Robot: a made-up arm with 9 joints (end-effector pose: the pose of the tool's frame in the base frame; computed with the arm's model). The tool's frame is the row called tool.
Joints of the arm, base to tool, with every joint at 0 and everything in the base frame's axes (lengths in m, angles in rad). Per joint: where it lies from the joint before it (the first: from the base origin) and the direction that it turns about. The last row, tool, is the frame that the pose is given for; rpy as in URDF.
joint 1: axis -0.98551 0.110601 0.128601 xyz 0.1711 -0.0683 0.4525
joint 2: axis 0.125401 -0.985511 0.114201 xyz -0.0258 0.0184 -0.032
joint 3: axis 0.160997 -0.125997 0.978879 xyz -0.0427 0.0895 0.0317
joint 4: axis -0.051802 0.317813 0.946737 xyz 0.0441 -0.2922 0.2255
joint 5: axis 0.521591 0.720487 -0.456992 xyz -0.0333 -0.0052 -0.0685
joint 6: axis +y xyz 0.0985 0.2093 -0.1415
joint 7: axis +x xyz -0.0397 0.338 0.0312
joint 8: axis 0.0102 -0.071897 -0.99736 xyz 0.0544 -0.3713 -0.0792
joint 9: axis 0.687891 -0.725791 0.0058 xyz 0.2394 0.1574 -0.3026
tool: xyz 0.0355 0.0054 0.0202 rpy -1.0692 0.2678 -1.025
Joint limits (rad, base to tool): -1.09..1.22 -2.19..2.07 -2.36..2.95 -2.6..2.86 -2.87..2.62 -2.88..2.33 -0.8..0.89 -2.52..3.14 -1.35..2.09
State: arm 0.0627 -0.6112 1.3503 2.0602 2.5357 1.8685 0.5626 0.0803 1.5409
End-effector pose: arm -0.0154 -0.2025 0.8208 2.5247 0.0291 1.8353
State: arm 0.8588 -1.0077 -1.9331 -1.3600 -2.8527 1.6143 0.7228 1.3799 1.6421
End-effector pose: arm 0.2117 0.9797 0.5272 1.5020 1.1538 -1.1369
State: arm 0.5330 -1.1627 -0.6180 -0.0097 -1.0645 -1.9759 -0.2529 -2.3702 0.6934
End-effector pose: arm 0.3835 -0.3973 0.3422 2.2592 0.5035 -2.0488
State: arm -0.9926 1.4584 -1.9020 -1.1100 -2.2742 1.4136 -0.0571 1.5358 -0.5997
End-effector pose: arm -0.5054 0.4407 0.2743 0.3317 -1.2754 0.0249
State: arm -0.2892 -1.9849 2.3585 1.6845 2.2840 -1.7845 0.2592 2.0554 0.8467
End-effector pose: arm -0.1864 0.4170 -0.0446 -0.0440 1.9929 -0.3882
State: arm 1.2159 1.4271 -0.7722 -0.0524 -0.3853 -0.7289 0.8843 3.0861 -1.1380
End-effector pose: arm 0.8473 0.0862 0.5154 0.1680 1.8084 -0.0947
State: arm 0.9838 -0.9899 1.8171 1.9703 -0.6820 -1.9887 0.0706 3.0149 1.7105
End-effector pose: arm 0.1697 -0.1252 0.6217 1.0958 -2.3946 1.4169
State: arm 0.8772 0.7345 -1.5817 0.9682 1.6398 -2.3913 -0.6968 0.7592 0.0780
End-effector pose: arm -0.3586 -0.0069 0.6272 -0.3952 0.8806 2.7744
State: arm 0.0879 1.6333 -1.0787 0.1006 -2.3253 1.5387 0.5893 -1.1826 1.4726
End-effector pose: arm 0.6006 -0.3927 0.2015 0.0373 -0.8847 -0.4241
